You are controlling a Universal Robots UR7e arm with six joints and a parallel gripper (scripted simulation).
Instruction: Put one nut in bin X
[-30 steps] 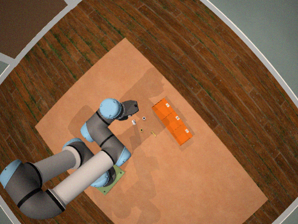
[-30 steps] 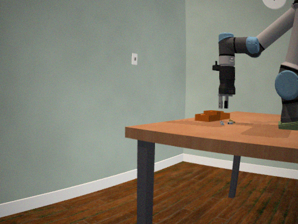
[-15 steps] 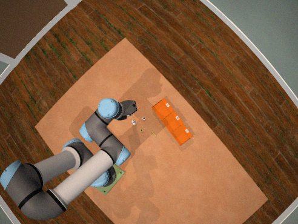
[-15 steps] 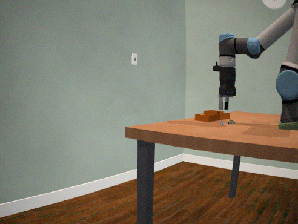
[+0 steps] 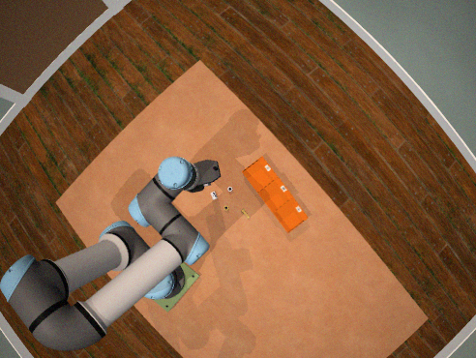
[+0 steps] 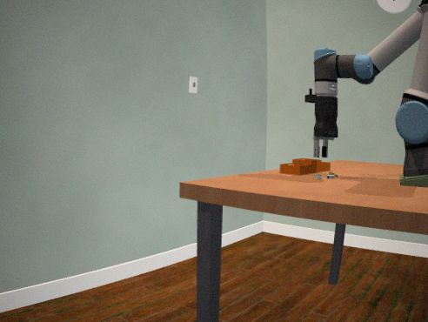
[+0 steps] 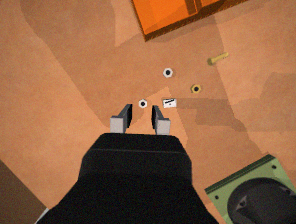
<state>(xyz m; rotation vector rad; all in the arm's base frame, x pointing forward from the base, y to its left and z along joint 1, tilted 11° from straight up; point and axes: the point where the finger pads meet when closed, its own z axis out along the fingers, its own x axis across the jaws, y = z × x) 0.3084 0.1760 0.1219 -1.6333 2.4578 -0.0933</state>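
The pale block is 2 cm behind my hand, 5 cm to the right of it and 8 cm below it. From my hand the other things lie so: brass bolt (3 cm ahead, 15 cm to the right, 8 cm below); brass nut (1 cm behind, 11 cm to the right, 8 cm below).
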